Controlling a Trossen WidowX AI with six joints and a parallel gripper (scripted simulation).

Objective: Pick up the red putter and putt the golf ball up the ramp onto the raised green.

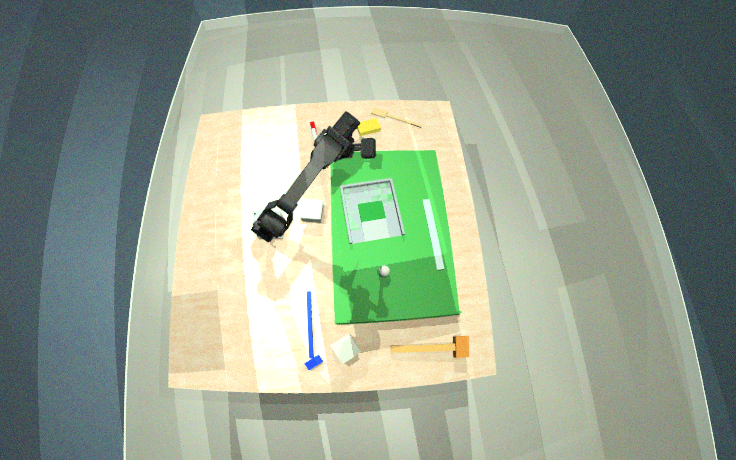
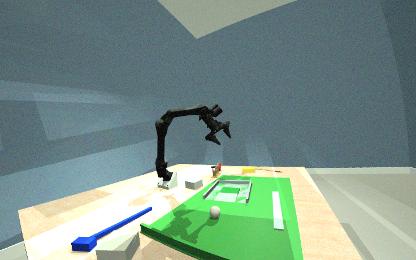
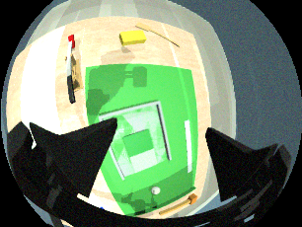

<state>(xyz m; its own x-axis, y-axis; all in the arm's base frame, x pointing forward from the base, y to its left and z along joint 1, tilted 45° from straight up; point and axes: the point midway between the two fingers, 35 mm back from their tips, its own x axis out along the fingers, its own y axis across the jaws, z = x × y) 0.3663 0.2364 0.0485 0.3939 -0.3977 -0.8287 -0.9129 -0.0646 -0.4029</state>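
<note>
Now: gripper tip 17 cm past the red putter, 21 cm to the right of it and 21 cm above it. Round my gripper tip: white strip 29 cm ahead, 22 cm to the right, 27 cm below; then white golf ball 7 cm ahead, 36 cm to the right, 25 cm below; then yellow block 7 cm ahead, 32 cm to the left, 26 cm below.
</note>
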